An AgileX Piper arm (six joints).
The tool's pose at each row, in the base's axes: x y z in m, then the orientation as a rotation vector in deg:
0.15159, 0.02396, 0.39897, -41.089, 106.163, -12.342
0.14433, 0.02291, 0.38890, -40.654, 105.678, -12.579
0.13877, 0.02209, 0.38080, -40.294, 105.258, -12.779
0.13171, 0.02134, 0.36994, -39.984, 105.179, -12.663
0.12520, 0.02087, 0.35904, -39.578, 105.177, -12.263
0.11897, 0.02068, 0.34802, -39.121, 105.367, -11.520
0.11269, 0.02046, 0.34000, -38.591, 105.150, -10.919
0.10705, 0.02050, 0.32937, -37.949, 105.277, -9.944
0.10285, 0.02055, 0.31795, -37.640, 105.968, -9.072
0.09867, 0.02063, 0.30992, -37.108, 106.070, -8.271
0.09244, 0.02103, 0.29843, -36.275, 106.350, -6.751
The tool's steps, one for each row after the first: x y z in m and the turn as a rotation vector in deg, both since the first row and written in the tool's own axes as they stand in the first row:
0.01023, 0.00658, -0.00271, 0.504, -0.420, 0.088
0.01838, 0.01178, -0.00463, 0.930, -0.783, 0.156
0.02902, 0.01889, -0.00678, 1.040, -0.923, 0.405
0.03940, 0.02604, -0.00837, 0.999, -1.090, 0.866
0.04965, 0.03337, -0.00962, 0.715, -1.188, 1.560
0.05756, 0.03928, -0.01211, 0.665, -1.623, 2.157
0.06724, 0.04639, -0.01293, 0.342, -1.861, 3.074
0.07719, 0.05334, -0.01215, -0.236, -1.507, 3.822
0.08446, 0.05872, -0.01269, -0.502, -1.696, 4.576
0.09474, 0.06674, -0.01363, -1.125, -1.947, 5.903

